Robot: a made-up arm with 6 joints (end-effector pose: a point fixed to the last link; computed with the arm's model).
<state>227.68 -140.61 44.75 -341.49 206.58 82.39</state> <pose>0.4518 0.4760 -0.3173 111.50 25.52 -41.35</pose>
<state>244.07 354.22 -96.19 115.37 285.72 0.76</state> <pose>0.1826 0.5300 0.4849 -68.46 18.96 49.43</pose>
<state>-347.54 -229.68 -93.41 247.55 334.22 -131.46</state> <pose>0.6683 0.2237 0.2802 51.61 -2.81 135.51</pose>
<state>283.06 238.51 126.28 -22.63 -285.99 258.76</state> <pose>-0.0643 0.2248 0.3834 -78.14 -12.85 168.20</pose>
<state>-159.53 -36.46 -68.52 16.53 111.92 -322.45</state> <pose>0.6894 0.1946 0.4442 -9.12 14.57 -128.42</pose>
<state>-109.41 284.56 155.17 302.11 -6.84 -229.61</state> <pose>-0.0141 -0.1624 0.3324 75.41 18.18 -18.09</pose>
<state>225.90 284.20 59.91 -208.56 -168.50 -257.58</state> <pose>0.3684 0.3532 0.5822 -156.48 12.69 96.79</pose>
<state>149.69 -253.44 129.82 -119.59 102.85 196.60</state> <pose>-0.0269 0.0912 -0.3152 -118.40 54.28 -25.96</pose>
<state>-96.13 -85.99 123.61 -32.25 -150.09 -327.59</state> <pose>0.0843 0.2321 0.4749 -120.57 -32.46 -5.67</pose>
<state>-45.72 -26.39 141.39 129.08 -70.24 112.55</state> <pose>0.1366 -0.2146 0.2226 -173.22 -46.74 -140.63</pose>
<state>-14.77 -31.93 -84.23 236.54 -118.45 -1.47</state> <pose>-0.5932 0.2714 0.3409 49.10 9.85 140.55</pose>
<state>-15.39 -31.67 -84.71 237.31 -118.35 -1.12</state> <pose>-0.5876 0.2779 0.3393 49.69 10.14 139.99</pose>
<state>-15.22 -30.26 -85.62 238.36 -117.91 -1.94</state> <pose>-0.5804 0.2753 0.3470 50.73 10.99 139.70</pose>
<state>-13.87 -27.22 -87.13 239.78 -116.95 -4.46</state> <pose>-0.5707 0.2597 0.3670 52.36 12.74 140.00</pose>
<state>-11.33 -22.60 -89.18 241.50 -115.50 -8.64</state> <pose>-0.5567 0.2317 0.3979 54.52 15.37 141.14</pose>
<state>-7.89 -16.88 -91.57 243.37 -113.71 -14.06</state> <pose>-0.5365 0.1962 0.4343 56.94 18.74 143.22</pose>
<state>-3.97 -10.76 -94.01 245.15 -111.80 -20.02</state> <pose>-0.5110 0.1591 0.4703 59.30 22.40 146.16</pose>
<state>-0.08 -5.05 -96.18 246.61 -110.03 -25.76</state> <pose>-0.4835 0.1262 0.5010 61.28 25.84 149.50</pose>
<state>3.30 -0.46 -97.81 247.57 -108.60 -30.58</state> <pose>-0.4593 0.1008 0.5241 62.62 28.62 152.62</pose>
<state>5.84 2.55 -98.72 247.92 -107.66 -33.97</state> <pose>-0.4427 0.0832 0.5396 63.22 30.38 154.93</pose>
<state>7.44 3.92 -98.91 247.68 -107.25 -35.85</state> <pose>-0.4353 0.0721 0.5488 63.13 31.07 156.16</pose>
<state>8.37 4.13 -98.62 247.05 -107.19 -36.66</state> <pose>-0.4349 0.0649 0.5537 62.58 31.06 156.59</pose>
